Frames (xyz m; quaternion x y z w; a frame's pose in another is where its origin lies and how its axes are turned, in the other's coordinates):
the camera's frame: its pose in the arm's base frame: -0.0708 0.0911 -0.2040 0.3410 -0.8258 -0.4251 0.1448
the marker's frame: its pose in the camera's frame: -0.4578 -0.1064 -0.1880 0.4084 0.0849 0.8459 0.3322
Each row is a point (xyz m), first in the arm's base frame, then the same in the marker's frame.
Working: the arm's base frame: its pose in the marker's frame: -0.0936 -0.3910 0.3000 0.4901 0.7242 -0.3475 0.3386

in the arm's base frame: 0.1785 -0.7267 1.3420
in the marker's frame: -0.6313 -1.6292 -0.4340
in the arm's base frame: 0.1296 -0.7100 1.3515
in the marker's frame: -0.5999 -1.6557 -0.4012
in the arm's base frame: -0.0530 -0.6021 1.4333
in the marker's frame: -0.4327 -1.7807 -0.3113
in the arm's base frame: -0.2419 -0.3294 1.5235
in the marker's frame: -0.1066 -1.8698 -0.2488
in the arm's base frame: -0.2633 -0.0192 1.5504
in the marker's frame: 0.1968 -1.8162 -0.2984
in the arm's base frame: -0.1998 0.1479 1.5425
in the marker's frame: 0.3351 -1.7330 -0.3757
